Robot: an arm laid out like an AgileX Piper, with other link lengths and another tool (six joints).
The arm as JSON. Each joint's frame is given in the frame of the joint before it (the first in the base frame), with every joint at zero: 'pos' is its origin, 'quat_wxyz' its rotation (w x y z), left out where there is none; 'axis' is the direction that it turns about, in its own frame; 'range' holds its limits. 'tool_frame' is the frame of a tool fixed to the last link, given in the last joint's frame.
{
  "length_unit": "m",
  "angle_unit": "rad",
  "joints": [
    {
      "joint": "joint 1",
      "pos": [
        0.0,
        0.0,
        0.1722
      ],
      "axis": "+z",
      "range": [
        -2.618,
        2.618
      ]
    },
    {
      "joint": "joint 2",
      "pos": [
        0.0,
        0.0,
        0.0
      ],
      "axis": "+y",
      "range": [
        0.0,
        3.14
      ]
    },
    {
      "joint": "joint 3",
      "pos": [
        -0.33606,
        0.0,
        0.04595
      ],
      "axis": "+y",
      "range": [
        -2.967,
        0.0
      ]
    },
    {
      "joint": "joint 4",
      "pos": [
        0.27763,
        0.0,
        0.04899
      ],
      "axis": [
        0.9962,
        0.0,
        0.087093
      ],
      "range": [
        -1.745,
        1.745
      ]
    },
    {
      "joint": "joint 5",
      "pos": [
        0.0,
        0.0,
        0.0
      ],
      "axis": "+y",
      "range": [
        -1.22,
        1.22
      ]
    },
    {
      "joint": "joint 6",
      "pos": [
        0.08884,
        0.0,
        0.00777
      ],
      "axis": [
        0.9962,
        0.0,
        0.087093
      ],
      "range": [
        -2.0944,
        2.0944
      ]
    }
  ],
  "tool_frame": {
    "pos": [
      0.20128,
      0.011,
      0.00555
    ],
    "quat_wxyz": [
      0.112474,
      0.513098,
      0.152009,
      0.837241
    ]
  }
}
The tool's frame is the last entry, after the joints.
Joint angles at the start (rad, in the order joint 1, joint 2, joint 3, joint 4, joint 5, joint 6):
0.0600, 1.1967, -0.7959, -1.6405, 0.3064, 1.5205
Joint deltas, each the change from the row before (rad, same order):
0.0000, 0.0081, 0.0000, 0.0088, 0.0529, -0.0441
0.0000, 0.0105, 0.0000, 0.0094, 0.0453, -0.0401
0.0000, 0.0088, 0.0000, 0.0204, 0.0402, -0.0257
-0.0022, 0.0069, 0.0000, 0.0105, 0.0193, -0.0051
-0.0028, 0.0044, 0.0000, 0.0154, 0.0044, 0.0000
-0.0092, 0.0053, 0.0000, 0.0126, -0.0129, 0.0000
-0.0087, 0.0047, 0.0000, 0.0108, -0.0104, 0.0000
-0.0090, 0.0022, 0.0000, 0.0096, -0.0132, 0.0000
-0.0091, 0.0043, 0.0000, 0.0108, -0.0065, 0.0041
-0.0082, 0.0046, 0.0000, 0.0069, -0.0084, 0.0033
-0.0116, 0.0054, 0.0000, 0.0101, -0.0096, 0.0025
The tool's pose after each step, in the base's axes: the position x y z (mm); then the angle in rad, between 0 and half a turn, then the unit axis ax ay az. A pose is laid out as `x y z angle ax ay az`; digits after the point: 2 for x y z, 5 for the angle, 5 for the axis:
460.32 -65.97 343.10 2.64071 0.69288 0.18927 0.69577
458.23 -78.90 339.27 2.59109 0.70220 0.19584 0.68452
455.30 -90.01 334.89 2.55673 0.71252 0.19192 0.67490
453.92 -96.14 331.48 2.54222 0.71887 0.18612 0.66976
453.25 -98.41 327.94 2.54413 0.72342 0.17820 0.66701
453.91 -98.92 323.59 2.55583 0.72673 0.17295 0.66479
454.34 -99.90 319.88 2.56474 0.72973 0.16798 0.66278
454.70 -100.27 317.39 2.57501 0.73141 0.16354 0.66204
454.65 -102.41 314.14 2.58156 0.73457 0.15552 0.66046
455.07 -103.71 311.12 2.58836 0.73693 0.15030 0.65905
455.21 -106.17 307.42 2.59524 0.74018 0.14310 0.65701

